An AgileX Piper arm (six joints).
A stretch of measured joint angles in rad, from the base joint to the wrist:
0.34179, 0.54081, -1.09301, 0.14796, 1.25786, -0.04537
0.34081, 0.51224, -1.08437, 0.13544, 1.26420, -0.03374
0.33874, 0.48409, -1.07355, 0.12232, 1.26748, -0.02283
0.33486, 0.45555, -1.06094, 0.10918, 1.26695, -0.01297
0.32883, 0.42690, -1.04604, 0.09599, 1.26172, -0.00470
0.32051, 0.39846, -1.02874, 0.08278, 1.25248, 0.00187
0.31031, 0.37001, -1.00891, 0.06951, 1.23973, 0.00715
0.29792, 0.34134, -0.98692, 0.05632, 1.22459, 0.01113
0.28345, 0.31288, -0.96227, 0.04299, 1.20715, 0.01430
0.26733, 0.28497, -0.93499, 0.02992, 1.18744, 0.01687
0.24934, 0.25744, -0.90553, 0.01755, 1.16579, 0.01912
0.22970, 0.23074, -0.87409, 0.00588, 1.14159, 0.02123
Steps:
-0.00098, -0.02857, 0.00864, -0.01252, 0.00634, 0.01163
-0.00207, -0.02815, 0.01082, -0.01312, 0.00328, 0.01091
-0.00388, -0.02854, 0.01261, -0.01314, -0.00053, 0.00986
-0.00603, -0.02865, 0.01490, -0.01319, -0.00523, 0.00827
-0.00832, -0.02844, 0.01730, -0.01321, -0.00924, 0.00657
-0.01020, -0.02845, 0.01983, -0.01327, -0.01275, 0.00528
-0.01239, -0.02867, 0.02199, -0.01319, -0.01514, 0.00398
-0.01447, -0.02846, 0.02465, -0.01333, -0.01744, 0.00317
-0.01612, -0.02791, 0.02728, -0.01307, -0.01971, 0.00257
-0.01799, -0.02753, 0.02946, -0.01237, -0.02165, 0.00225
-0.01964, -0.02670, 0.03144, -0.01167, -0.02420, 0.00211

